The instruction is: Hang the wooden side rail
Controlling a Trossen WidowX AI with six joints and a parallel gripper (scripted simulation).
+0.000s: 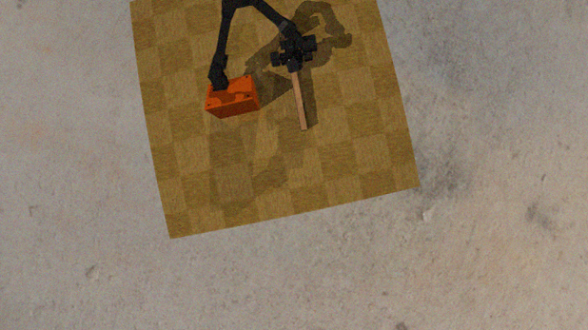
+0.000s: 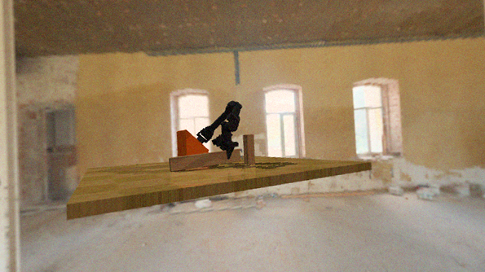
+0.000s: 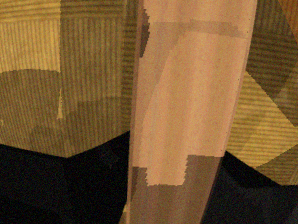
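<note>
Right now my gripper tip is 15 cm to the right of the headboard post, 4 cm below it and 2 cm past it.
</note>
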